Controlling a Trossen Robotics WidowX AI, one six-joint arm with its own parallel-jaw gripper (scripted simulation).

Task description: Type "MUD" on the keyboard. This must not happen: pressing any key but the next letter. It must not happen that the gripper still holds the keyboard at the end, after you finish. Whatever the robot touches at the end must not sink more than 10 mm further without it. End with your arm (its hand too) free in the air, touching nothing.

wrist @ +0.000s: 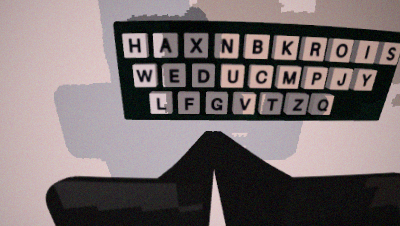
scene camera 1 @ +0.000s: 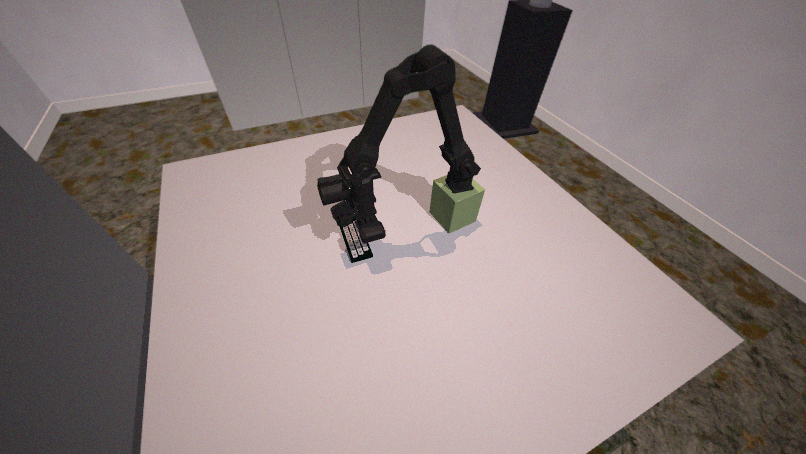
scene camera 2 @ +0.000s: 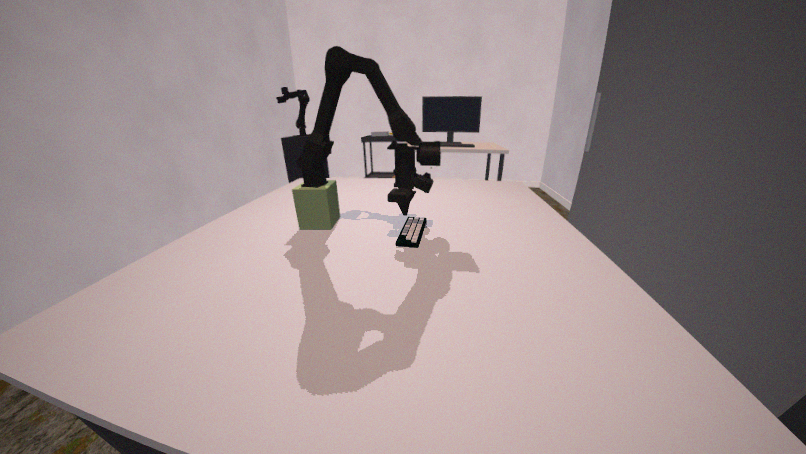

Labels:
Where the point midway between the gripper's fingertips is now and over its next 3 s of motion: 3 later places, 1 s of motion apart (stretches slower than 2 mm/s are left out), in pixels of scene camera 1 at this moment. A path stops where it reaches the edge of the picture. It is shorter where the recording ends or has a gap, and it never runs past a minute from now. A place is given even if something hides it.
My gripper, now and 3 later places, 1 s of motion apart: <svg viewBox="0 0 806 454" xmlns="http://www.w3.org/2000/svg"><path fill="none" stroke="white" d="M365 233L351 227L352 227L354 234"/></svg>

